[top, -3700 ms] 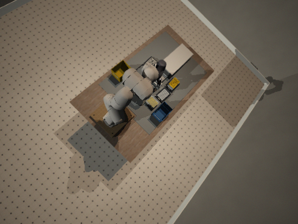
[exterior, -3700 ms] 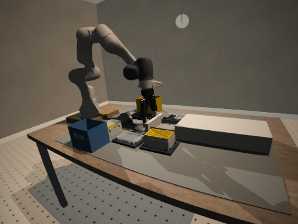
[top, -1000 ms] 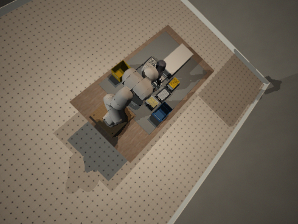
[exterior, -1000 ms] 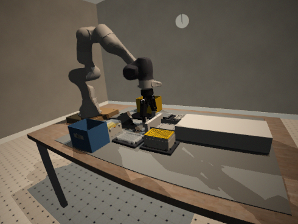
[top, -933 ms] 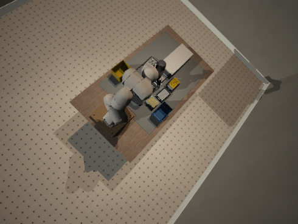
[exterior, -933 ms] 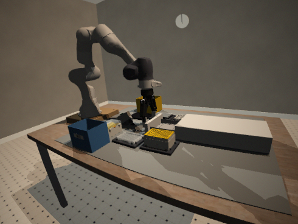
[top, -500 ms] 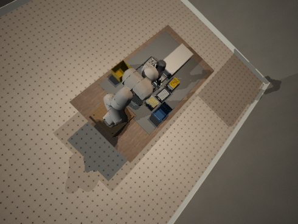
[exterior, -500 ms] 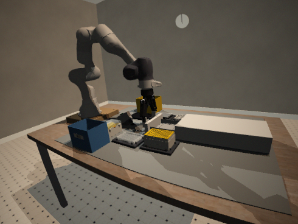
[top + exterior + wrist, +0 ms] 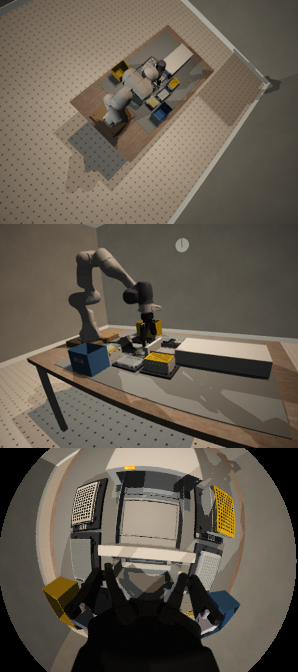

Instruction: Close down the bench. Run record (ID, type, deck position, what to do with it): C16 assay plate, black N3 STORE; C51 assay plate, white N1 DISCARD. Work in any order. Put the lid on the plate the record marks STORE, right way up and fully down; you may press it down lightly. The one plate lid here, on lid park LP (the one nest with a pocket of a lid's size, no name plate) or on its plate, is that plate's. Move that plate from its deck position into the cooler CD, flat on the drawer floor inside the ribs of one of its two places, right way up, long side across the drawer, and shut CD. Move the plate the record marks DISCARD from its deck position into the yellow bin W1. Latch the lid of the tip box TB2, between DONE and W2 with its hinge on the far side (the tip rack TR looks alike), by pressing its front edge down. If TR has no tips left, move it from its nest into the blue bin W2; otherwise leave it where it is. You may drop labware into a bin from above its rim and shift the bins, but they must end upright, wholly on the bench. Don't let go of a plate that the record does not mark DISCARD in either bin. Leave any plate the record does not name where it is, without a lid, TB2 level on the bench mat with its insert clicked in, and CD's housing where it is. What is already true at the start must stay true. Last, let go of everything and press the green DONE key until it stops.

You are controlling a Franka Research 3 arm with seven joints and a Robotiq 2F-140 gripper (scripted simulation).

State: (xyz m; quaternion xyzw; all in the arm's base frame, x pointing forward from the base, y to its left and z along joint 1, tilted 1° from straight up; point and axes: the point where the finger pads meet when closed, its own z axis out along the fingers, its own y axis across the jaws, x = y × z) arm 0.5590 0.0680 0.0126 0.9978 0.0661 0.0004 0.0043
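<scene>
Right now my hand is 190 mm to the right of the grey plate lid, 30 mm past it and 20 mm above it. Round my hand: cooler drawer: 140 mm ahead, 20 mm to the left, 20 mm below; tip box TB2: 190 mm to the right, 170 mm behind, 10 mm below; tip rack TR: 180 mm ahead, 170 mm to the right.
</scene>
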